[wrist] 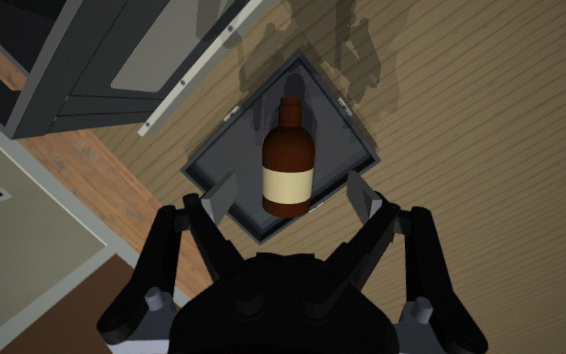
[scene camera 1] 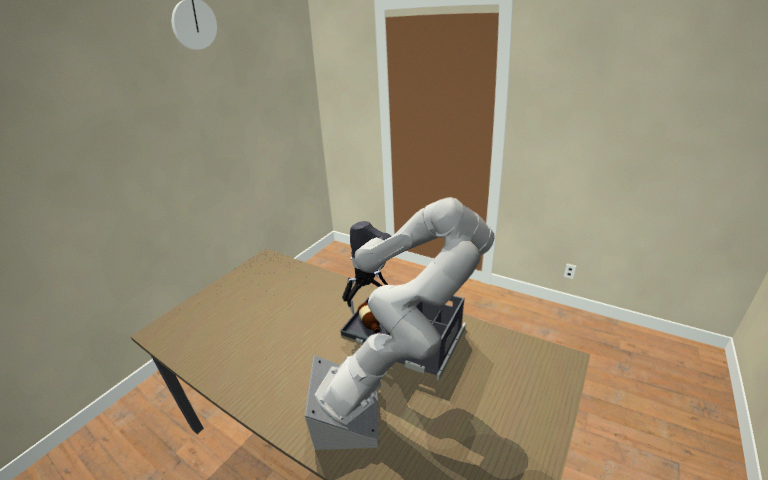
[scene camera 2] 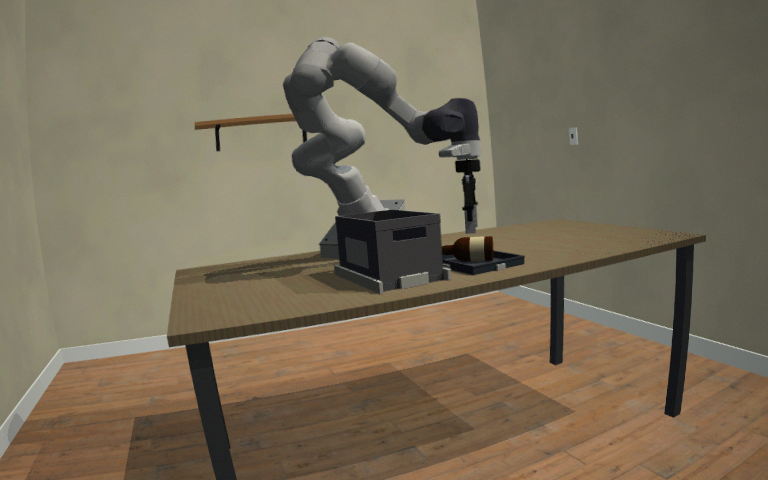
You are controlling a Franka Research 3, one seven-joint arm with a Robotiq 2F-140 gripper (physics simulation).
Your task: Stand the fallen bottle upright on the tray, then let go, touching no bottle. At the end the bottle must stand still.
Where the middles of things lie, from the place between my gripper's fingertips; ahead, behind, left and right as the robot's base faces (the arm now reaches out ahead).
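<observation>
Brown bottle (scene camera 2: 466, 249): my hand 1 cm left of it, 6 cm above it.
</observation>
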